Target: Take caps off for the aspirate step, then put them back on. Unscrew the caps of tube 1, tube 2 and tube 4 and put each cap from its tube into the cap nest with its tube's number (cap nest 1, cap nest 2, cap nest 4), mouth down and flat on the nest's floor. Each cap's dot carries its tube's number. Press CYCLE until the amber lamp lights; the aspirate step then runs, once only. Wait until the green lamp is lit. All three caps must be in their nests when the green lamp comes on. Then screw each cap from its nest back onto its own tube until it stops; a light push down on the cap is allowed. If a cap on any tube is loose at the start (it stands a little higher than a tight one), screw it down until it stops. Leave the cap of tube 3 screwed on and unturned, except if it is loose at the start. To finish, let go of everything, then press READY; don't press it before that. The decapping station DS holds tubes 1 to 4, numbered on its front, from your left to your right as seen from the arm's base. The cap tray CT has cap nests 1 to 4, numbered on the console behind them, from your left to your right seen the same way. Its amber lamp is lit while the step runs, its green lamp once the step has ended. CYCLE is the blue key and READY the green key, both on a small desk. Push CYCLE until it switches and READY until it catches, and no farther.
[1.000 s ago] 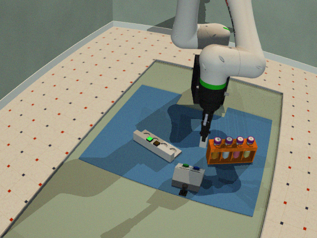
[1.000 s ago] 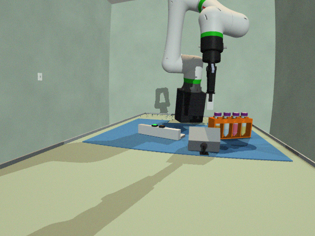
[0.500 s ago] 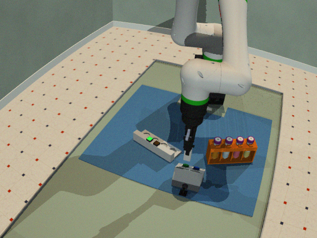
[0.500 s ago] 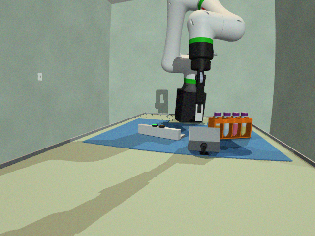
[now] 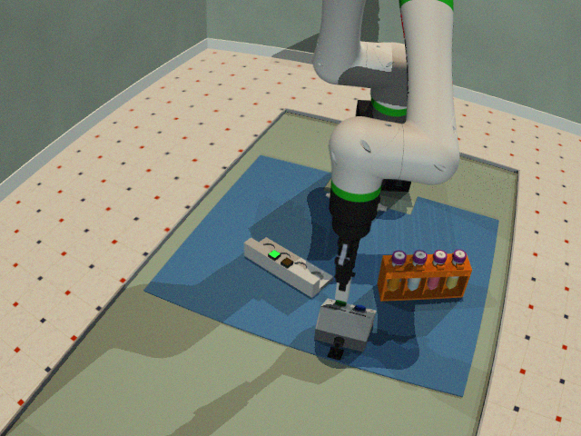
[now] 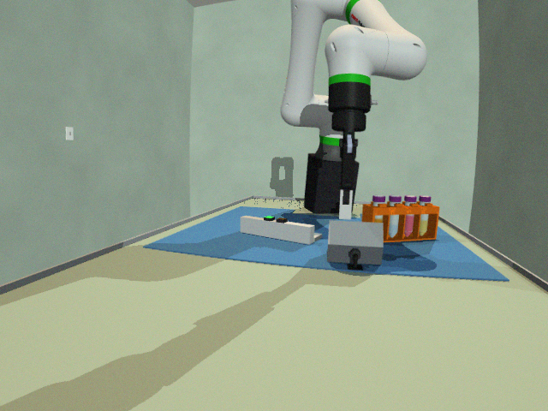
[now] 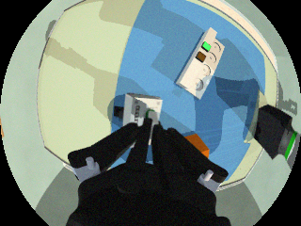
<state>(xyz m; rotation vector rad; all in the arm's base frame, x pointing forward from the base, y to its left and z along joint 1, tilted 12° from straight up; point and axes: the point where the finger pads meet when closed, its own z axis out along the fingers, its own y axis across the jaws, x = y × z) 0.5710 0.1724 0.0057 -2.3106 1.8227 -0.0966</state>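
Now: the green key 50 mm below my hand. The rest, counted from my hand: blue key: 10 mm behind, 40 mm to the left, 50 mm below; small grey desk: 10 mm ahead, 30 mm to the left, 60 mm below.
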